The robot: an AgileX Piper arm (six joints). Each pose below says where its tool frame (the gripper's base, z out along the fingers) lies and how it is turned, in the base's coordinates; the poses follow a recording.
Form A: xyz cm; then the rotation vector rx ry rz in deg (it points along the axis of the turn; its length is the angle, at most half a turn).
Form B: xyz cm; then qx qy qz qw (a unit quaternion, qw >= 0). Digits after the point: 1 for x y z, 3 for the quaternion.
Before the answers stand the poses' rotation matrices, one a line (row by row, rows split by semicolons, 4 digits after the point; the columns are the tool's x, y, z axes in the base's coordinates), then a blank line. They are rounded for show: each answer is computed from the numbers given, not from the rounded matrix.
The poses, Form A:
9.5 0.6 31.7 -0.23 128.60 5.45
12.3 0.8 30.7 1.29 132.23 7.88
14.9 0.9 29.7 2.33 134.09 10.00
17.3 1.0 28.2 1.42 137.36 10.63
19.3 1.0 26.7 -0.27 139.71 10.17
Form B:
-0.6255 -0.0359 0.7794; 0.0301 0.9971 0.0702; -0.7797 0.0674 -0.6225
-0.6751 -0.0276 0.7372; 0.0602 0.9939 0.0923; -0.7353 0.1067 -0.6693
-0.7002 -0.0237 0.7136; 0.0824 0.9901 0.1137; -0.7092 0.1385 -0.6913
-0.7404 -0.0340 0.6713; 0.0697 0.9895 0.1270; -0.6686 0.1408 -0.7302
-0.7669 -0.0500 0.6398; 0.0432 0.9907 0.1292; -0.6403 0.1267 -0.7576

9.5 0.6 31.7 -0.002 0.901 0.038 0.433
12.3 0.8 30.7 0.009 0.914 0.054 0.403
14.9 0.9 29.7 0.016 0.919 0.069 0.387
17.3 1.0 28.2 0.010 0.930 0.072 0.360
19.3 1.0 26.7 -0.002 0.937 0.068 0.341

